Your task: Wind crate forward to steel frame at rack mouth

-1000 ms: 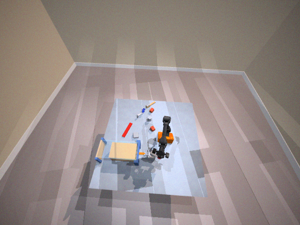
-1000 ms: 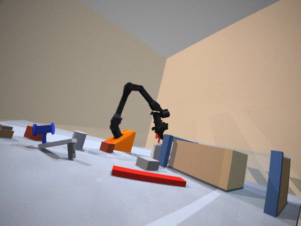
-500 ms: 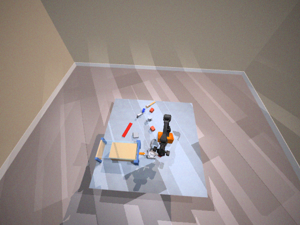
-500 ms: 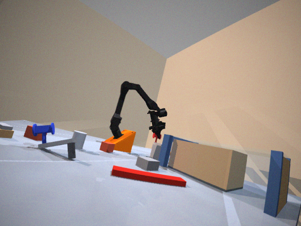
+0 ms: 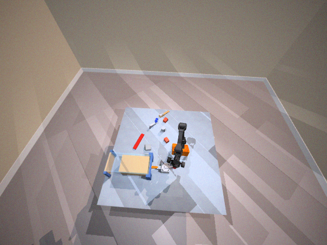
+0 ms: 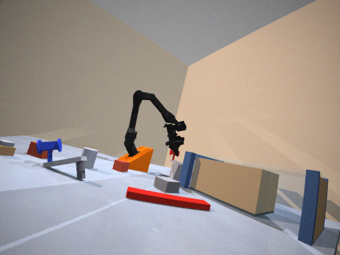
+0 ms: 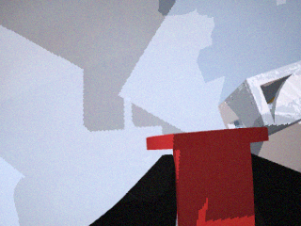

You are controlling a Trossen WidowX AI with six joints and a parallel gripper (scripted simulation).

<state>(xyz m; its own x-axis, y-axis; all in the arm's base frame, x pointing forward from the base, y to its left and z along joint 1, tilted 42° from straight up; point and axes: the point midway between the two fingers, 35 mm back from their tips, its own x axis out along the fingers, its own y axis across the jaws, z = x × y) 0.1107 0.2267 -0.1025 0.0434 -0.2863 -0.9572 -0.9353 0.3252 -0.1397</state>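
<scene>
Now: gripper tip 30 mm short of the red-knobbed winch handle, 20 mm to the left of it and 30 mm above it. From my gripper tip the other things lie so: red knob: 10 mm behind, 20 mm to the right; then blue frame: 250 mm ahead, 30 mm to the right, 30 mm below; then winch: 80 mm ahead, 30 mm to the right, 100 mm below.
</scene>
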